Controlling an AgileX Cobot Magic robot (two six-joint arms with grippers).
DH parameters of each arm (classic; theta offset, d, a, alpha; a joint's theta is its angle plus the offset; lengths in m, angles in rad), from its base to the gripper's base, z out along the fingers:
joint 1: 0 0.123 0 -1.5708
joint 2: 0.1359 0 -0.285 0
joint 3: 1.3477 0 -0.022 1.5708
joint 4: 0 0.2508 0 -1.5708
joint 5: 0 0 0.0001 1.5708
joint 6: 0 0.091 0 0
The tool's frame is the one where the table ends.
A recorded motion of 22 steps. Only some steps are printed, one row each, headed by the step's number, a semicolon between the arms.
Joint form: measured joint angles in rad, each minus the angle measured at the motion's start. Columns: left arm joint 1, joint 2, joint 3, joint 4, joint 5, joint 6; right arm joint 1, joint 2, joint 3, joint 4, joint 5, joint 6.
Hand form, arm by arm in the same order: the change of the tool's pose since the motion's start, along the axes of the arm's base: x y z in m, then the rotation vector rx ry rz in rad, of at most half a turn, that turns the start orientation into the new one. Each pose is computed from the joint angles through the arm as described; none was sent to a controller.
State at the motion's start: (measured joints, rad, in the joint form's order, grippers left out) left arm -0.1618 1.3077 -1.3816 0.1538 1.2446 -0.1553; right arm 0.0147 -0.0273 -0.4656 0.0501 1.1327 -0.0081
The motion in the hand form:
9: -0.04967 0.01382 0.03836 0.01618 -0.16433 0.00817; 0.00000 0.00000 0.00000 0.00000 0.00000 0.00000
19: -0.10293 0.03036 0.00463 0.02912 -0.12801 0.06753; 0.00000 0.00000 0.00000 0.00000 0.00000 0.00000
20: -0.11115 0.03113 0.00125 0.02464 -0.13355 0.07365; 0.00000 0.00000 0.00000 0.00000 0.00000 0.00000
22: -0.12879 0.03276 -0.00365 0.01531 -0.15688 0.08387; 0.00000 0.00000 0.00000 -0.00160 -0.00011 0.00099
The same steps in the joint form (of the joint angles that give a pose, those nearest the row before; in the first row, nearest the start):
9: 0.0141 -0.1763 0.0049 0.0327 0.0087 0.0185; 0.0000 0.0000 0.0000 0.0000 0.0000 0.0000
19: 0.0693 -0.3859 0.2498 0.0389 0.0106 0.0147; 0.0000 0.0000 0.0000 0.0000 0.0000 0.0000
20: 0.0694 -0.4190 0.2780 0.0388 0.0106 0.0076; 0.0000 0.0000 0.0000 0.0000 0.0000 0.0000
22: 0.0694 -0.4910 0.3276 0.0389 0.0106 -0.0042; 0.0000 0.0000 0.0000 0.0000 0.0000 -0.0019

